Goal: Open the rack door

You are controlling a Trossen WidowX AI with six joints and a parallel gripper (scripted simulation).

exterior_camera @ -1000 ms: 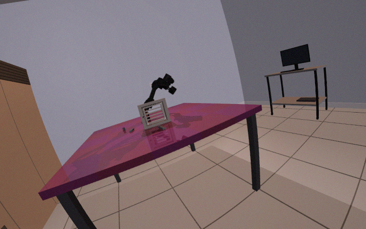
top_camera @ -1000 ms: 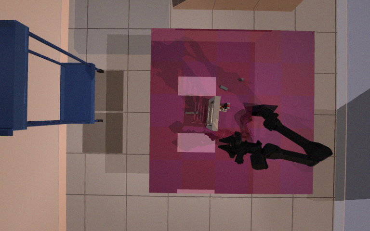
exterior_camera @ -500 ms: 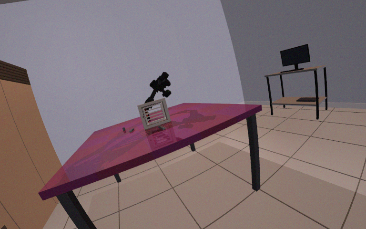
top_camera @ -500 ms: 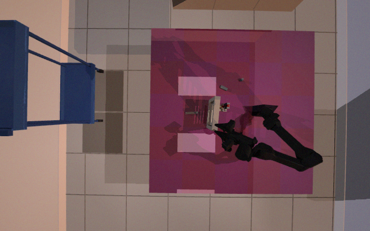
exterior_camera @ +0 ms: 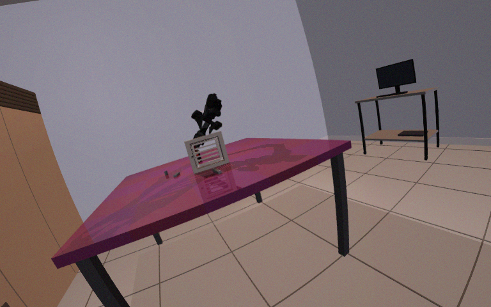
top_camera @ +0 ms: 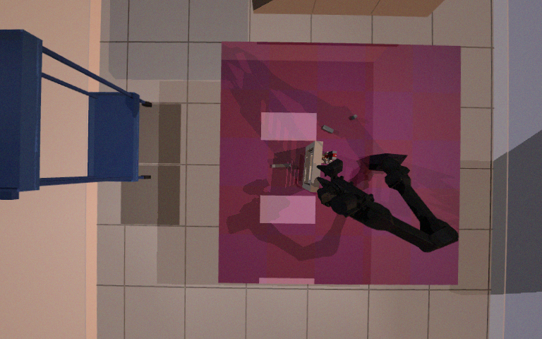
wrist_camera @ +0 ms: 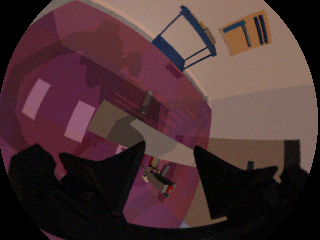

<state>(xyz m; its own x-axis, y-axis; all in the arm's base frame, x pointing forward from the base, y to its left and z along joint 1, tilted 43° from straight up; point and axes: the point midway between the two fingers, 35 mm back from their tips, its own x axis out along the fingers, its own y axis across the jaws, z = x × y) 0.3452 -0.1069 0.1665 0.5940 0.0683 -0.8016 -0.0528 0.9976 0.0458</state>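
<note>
My gripper tip is 90 mm past the red handle, 70 mm to the left of it and 100 mm above it.
</note>
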